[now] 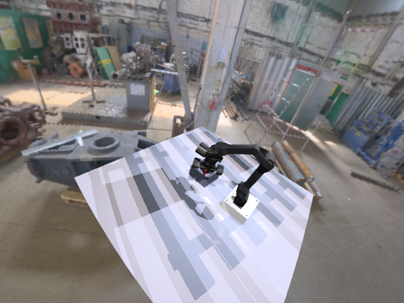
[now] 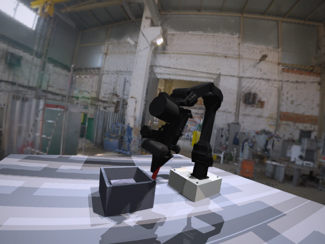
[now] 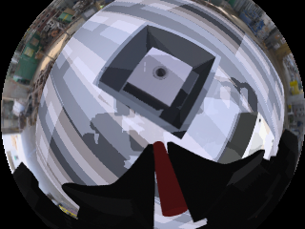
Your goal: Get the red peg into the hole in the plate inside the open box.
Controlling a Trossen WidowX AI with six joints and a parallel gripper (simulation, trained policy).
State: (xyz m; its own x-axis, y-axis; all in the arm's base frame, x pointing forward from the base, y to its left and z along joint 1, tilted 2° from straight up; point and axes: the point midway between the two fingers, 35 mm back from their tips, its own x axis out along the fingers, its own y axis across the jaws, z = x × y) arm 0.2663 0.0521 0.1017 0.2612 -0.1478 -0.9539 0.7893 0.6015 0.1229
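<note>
My gripper tip is now 50 mm short of the grey plate, 90 mm to the left of it and 90 mm above it. Round my gripper tip: red peg 10 mm behind, 10 mm to the left, 20 mm above; dark grey box 50 mm ahead, 90 mm to the right, 110 mm below.
</note>
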